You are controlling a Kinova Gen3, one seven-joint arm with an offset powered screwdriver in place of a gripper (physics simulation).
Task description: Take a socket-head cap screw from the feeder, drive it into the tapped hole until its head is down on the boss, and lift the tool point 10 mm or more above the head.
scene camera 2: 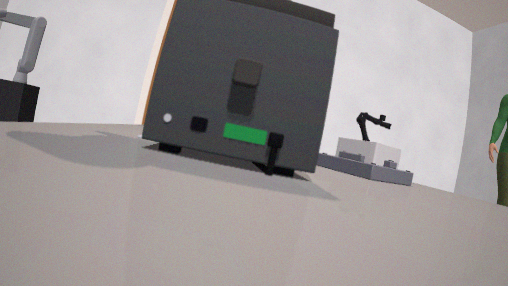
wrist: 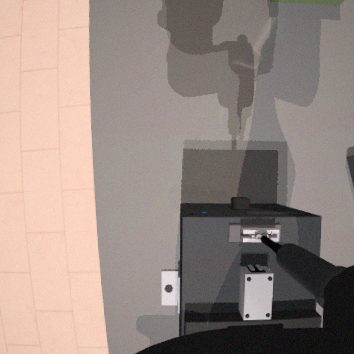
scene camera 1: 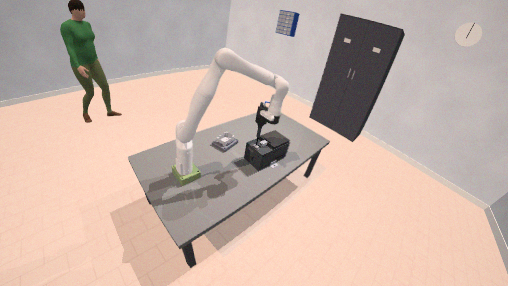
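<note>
The screw feeder (scene camera 1: 266, 154) (scene camera 2: 205, 85) (wrist: 207, 260) is a black box on the table. In the wrist view a bright metal pick-up block (wrist: 274, 234) sits on its top. My screwdriver (scene camera 1: 258, 144) (wrist: 263, 238) has its thin black bit over this block, with the tip at or just above the small round detail in it. The tip hides that spot, so I cannot tell whether a screw is on the bit or touching it. The workpiece, a light block (scene camera 2: 359, 148) on a grey base (scene camera 2: 390, 177) (scene camera 1: 225, 145), stands apart from the feeder. Its tapped hole cannot be made out.
A white plate (wrist: 169, 295) with a dark round spot lies beside the feeder. A silver block (wrist: 256, 297) with corner screws sits on the feeder. The arm's green base (scene camera 1: 186, 175) is at the table's other end. A person in green (scene camera 1: 80, 42) stands beyond the table.
</note>
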